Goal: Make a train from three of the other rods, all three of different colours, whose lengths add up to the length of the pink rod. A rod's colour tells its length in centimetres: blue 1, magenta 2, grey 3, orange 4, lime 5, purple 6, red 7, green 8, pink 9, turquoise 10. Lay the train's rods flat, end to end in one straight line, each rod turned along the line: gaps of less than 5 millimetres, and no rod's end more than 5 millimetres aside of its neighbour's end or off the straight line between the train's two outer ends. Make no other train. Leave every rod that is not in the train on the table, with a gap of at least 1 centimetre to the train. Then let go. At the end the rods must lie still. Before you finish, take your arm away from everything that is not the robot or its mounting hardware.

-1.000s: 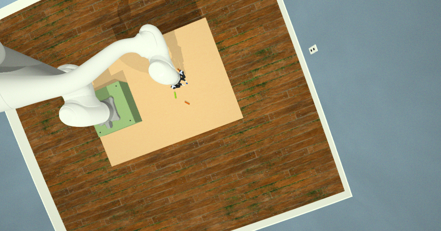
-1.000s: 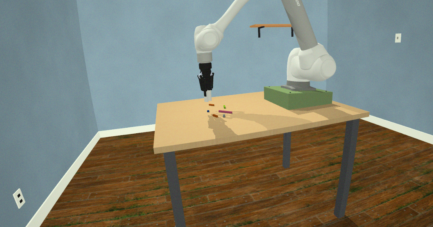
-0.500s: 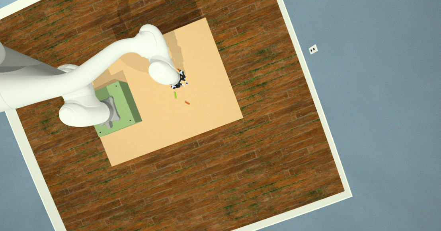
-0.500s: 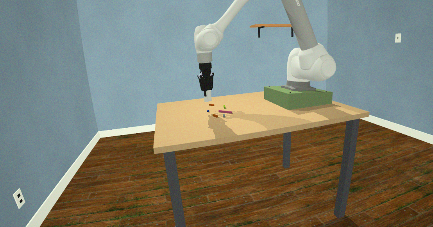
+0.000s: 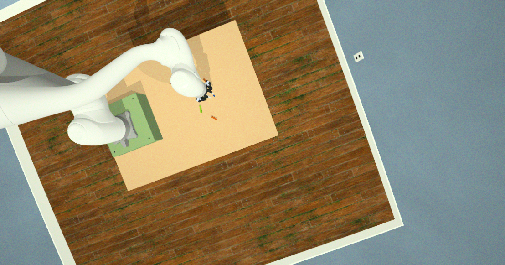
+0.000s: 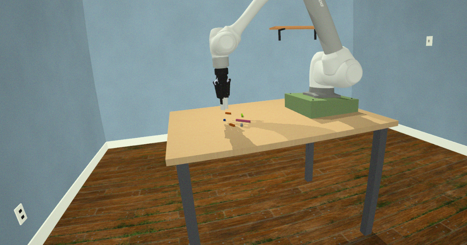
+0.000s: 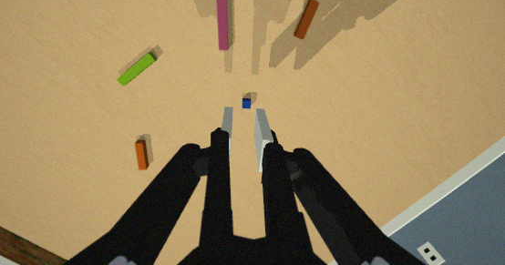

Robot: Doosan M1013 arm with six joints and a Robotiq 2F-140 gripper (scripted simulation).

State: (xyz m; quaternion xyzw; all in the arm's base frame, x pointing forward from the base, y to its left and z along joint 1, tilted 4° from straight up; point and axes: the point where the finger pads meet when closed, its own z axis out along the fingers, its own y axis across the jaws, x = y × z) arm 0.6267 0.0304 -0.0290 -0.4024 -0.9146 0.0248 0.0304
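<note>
Now: the blue rod 9 cm below my hand. From my hand the other things lie so: lime rod 11 cm behind, 6 cm to the right, 9 cm below; grey rod 7 cm behind, 13 cm to the left, 9 cm below; pink rod 9 cm behind, 6 cm to the left, 9 cm below.
</note>
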